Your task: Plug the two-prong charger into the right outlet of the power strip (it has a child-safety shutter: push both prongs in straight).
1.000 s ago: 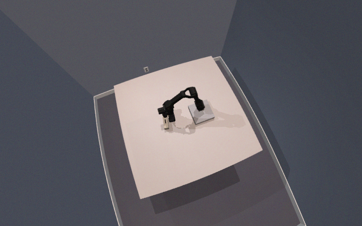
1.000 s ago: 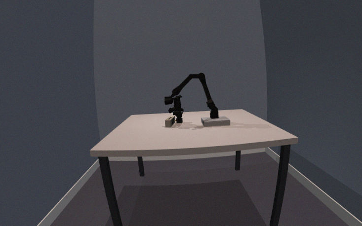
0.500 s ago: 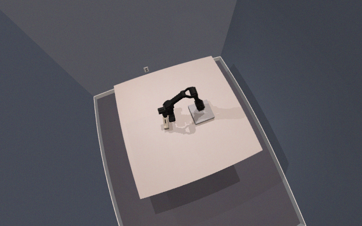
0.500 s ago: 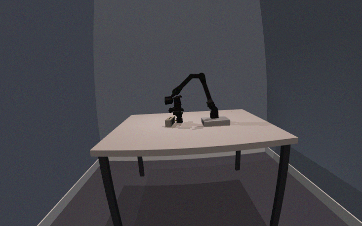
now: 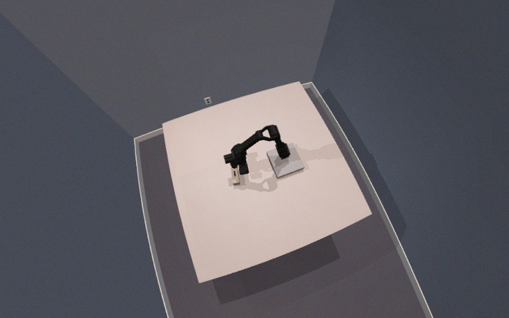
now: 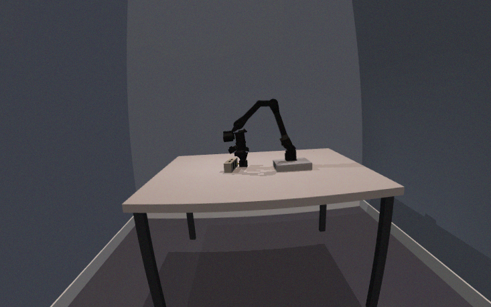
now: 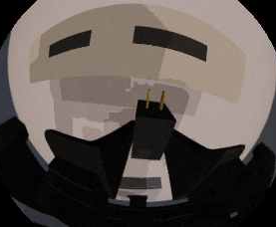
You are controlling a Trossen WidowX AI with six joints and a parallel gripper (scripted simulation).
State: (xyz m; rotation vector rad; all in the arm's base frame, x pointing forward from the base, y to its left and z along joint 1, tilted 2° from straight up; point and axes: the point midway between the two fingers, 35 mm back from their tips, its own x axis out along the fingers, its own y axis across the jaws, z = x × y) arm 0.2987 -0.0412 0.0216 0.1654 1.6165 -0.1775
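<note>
The black two-prong charger lies 2 cm ahead of my gripper tip and 1 cm above it.
</note>
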